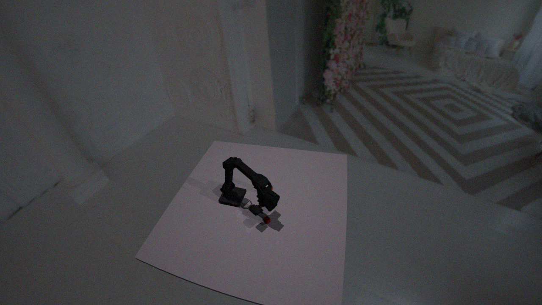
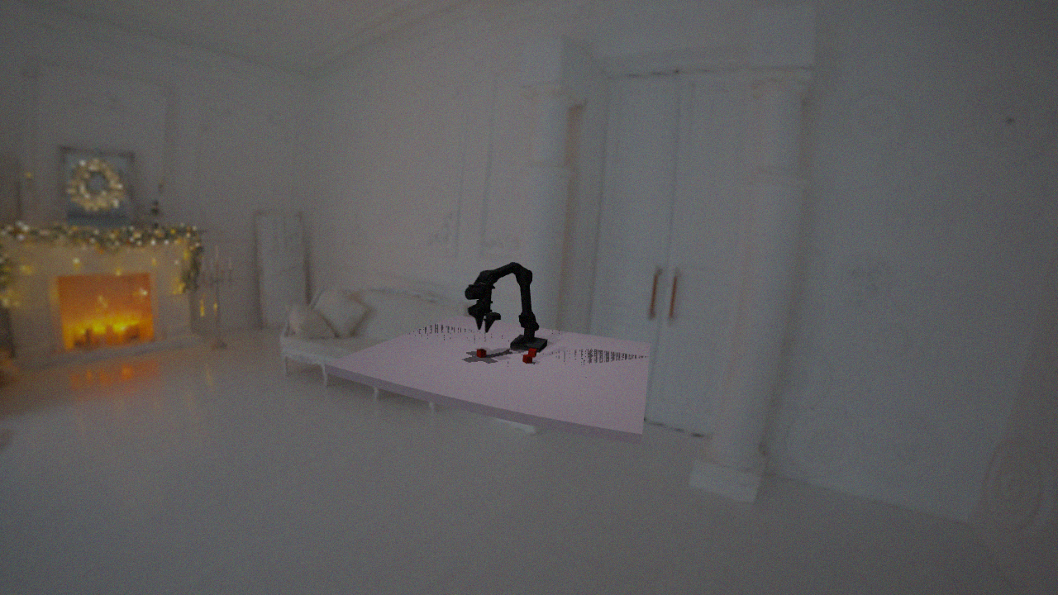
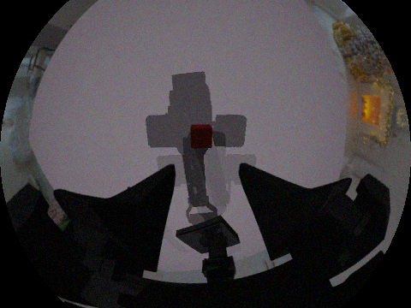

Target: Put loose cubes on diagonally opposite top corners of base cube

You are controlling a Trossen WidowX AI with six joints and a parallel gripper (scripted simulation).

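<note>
Right now the red cube is 110 mm below my gripper tip.
</note>
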